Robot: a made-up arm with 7 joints. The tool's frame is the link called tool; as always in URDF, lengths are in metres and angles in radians. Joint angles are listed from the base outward.
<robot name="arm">
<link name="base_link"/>
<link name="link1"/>
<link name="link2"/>
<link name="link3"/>
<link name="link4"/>
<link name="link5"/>
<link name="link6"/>
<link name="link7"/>
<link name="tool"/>
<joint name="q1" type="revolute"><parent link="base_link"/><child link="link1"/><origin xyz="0.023 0.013 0.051" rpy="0 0 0"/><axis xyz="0.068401 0.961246 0.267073"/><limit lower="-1.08" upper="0.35"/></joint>
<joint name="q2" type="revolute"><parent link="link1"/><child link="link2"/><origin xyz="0.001 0.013 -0.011" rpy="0 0 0"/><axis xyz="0.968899 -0.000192 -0.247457"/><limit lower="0.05" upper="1.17"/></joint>
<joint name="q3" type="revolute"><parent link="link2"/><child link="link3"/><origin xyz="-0.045 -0.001 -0.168" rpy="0 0 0"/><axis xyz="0.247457 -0.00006 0.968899"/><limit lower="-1.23" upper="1.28"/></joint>
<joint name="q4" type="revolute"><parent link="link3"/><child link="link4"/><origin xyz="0.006 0.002 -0.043" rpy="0 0 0"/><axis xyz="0.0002 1 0.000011"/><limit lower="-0.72" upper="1.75"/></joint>
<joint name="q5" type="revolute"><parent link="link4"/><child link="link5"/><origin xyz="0.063 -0.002 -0.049" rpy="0 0 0"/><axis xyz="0.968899 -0.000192 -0.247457"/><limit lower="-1.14" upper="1.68"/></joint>
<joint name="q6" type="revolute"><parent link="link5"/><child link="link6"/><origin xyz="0.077 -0.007 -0.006" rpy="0 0 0"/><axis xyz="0.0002 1 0.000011"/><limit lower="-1.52" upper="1.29"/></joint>
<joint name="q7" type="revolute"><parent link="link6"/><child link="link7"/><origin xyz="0.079 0.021 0.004" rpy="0 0 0"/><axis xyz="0.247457 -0.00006 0.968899"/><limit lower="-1.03" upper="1.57"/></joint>
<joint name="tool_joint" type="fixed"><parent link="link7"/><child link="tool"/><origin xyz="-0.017 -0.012 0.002" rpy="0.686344 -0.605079 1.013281"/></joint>
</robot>
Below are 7 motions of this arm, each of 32 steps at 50 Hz.
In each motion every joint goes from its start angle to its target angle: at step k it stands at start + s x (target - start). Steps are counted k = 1, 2, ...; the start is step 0. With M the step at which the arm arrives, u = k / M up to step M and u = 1 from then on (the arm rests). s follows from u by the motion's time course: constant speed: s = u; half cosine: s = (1 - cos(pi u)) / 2; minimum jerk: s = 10 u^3 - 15 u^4 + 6 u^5.
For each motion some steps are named. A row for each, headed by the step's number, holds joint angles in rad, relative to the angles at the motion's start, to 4 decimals.
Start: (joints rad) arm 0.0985 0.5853 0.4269 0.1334 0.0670 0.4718 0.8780
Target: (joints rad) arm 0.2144 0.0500 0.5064 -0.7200 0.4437 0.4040 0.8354
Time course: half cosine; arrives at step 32
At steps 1, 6, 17, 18, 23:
1: 0.0003 -0.0013 0.0002 -0.0021 0.0009 -0.0002 -0.0001
6: 0.0098 -0.0451 0.0067 -0.0719 0.0317 -0.0057 -0.0036
17: 0.0636 -0.2939 0.0436 -0.4685 0.2068 -0.0372 -0.0234
18: 0.0693 -0.3199 0.0475 -0.5099 0.2251 -0.0405 -0.0255
23: 0.0947 -0.4374 0.0650 -0.6974 0.3078 -0.0554 -0.0348

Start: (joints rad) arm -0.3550 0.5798 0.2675 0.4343 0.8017 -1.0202 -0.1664
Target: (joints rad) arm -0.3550 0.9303 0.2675 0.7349 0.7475 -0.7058 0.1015
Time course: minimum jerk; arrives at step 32
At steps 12, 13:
12: 0.0000 0.0965 0.0000 0.0827 -0.0149 0.0865 0.0737
13: 0.0000 0.1151 0.0000 0.0987 -0.0178 0.1032 0.0880

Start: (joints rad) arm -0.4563 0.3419 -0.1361 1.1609 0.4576 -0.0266 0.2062
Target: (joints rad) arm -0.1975 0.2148 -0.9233 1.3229 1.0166 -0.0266 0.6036
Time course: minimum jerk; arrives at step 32
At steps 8, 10, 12, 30, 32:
8: 0.0268 -0.0132 -0.0815 0.0168 0.0579 0.0000 0.0411
10: 0.0466 -0.0229 -0.1417 0.0292 0.1006 0.0000 0.0715
12: 0.0712 -0.0350 -0.2166 0.0446 0.1538 0.0000 0.1094
30: 0.2582 -0.1268 -0.7855 0.1616 0.5578 0.0000 0.3965
32: 0.2588 -0.1271 -0.7872 0.1620 0.5590 0.0000 0.3974

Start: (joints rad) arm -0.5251 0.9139 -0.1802 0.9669 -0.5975 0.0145 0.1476
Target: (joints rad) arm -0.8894 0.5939 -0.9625 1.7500 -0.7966 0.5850 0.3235
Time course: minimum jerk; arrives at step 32
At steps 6, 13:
6: -0.0178 -0.0156 -0.0382 0.0382 -0.0097 0.0278 0.0086
13: -0.1196 -0.1051 -0.2568 0.2571 -0.0654 0.1873 0.0577

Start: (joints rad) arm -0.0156 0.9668 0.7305 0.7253 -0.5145 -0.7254 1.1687
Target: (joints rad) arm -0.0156 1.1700 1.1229 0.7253 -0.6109 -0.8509 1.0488
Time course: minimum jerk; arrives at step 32
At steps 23, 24, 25, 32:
23: 0.0000 0.1749 0.3378 0.0000 -0.0830 -0.1080 -0.1032
24: 0.0000 0.1822 0.3518 0.0000 -0.0864 -0.1125 -0.1075
25: 0.0000 0.1883 0.3636 0.0000 -0.0893 -0.1163 -0.1111
32: 0.0000 0.2032 0.3924 0.0000 -0.0964 -0.1255 -0.1199

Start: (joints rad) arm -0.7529 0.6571 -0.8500 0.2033 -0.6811 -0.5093 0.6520
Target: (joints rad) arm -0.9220 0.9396 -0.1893 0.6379 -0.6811 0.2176 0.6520
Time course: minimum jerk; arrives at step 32
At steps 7, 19, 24, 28, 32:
7: -0.0124 0.0207 0.0485 0.0319 0.0000 0.0533 0.0000
19: -0.1136 0.1898 0.4438 0.2919 0.0000 0.4883 0.0000
24: -0.1516 0.2533 0.5923 0.3896 0.0000 0.6517 0.0000
28: -0.1664 0.2780 0.6501 0.4276 0.0000 0.7152 0.0000
32: -0.1691 0.2825 0.6607 0.4346 0.0000 0.7269 0.0000

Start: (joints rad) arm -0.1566 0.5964 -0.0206 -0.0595 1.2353 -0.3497 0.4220
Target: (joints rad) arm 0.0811 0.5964 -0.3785 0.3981 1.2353 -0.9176 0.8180
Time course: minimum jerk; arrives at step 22
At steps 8, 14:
8: 0.0610 0.0000 -0.0919 0.1175 0.0000 -0.1458 0.1017
14: 0.1767 0.0000 -0.2660 0.3401 0.0000 -0.4221 0.2943

